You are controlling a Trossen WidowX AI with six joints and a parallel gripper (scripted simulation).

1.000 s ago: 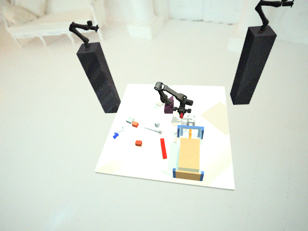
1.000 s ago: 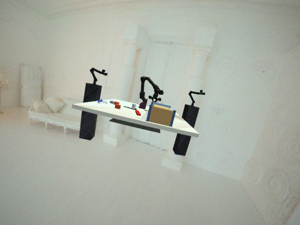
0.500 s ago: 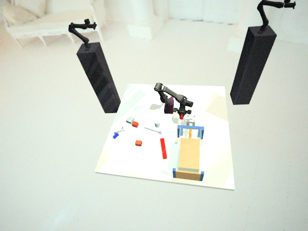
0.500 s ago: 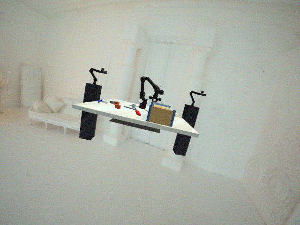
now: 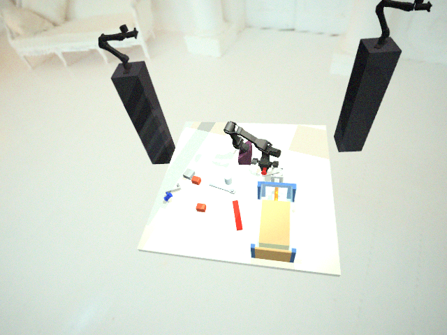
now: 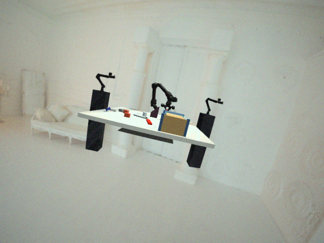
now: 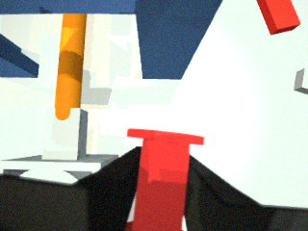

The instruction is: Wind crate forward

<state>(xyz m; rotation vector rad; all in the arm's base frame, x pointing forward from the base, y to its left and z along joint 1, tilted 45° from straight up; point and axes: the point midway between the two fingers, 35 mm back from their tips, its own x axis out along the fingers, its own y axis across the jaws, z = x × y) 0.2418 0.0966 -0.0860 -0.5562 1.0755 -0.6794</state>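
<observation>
Right now the red-knobbed winch handle is 30 mm behind my gripper tip, 40 mm to the left of it and 30 mm below it. The rest, counted from my gripper tip: red grip: 10 mm behind; then hand winch: 60 mm behind, 90 mm to the left, 100 mm below; then blue steel frame: 120 mm ahead, 80 mm to the left, 30 mm below.
</observation>
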